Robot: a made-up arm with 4 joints. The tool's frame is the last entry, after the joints.
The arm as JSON. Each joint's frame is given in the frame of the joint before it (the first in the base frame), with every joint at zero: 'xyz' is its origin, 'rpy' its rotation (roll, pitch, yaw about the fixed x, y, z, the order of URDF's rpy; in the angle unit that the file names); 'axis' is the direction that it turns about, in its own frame. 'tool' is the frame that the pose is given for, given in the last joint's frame.
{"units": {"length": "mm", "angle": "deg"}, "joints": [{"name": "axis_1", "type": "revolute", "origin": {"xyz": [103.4, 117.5, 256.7], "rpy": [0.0, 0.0, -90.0]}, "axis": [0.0, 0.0, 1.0]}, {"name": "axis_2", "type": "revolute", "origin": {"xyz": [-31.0, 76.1, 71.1], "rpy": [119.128, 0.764, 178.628]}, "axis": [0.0, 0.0, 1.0]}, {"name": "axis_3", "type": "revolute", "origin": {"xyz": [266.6, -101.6, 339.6], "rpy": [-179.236, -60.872, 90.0]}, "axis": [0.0, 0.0, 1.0]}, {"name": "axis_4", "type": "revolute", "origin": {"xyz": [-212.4, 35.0, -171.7], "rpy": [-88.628, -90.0, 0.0]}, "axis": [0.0, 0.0, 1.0]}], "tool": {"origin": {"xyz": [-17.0, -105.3, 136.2], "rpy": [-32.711, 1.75, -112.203]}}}
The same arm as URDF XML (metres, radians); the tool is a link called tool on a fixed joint. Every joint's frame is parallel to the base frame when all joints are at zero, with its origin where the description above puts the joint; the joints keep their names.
<robot name="arm">
<joint name="tool_fixed" type="fixed"><parent link="link4"/><child link="tool"/><origin xyz="-0.1053 0.1362 -0.017" rpy="1.0123 0.3873 -3.1086"/></joint>
<joint name="axis_4" type="continuous"><parent link="link3"/><child link="link4"/><origin xyz="-0.2115 0.0401 -0.1717" rpy="0 0 0"/><axis xyz="0 1 0"/></joint>
<joint name="axis_3" type="continuous"><parent link="link2"/><child link="link3"/><origin xyz="0.2534 0.2572 -0.2576" rpy="0 0 0"/><axis xyz="0 0 1"/></joint>
<joint name="axis_2" type="continuous"><parent link="link1"/><child link="link2"/><origin xyz="0.0761 0.031 0.0711" rpy="0 0 0"/><axis xyz="0.87313 -0.027401 -0.486717"/></joint>
<joint name="axis_1" type="continuous"><parent link="base"/><child link="link1"/><origin xyz="0.1034 0.1175 0.2567" rpy="0 0 0"/><axis xyz="0 0 1"/></joint>
<link name="base"/>
<link name="link1"/>
<link name="link2"/>
<link name="link3"/>
<link name="link4"/>
<link name="tool"/>
</robot>

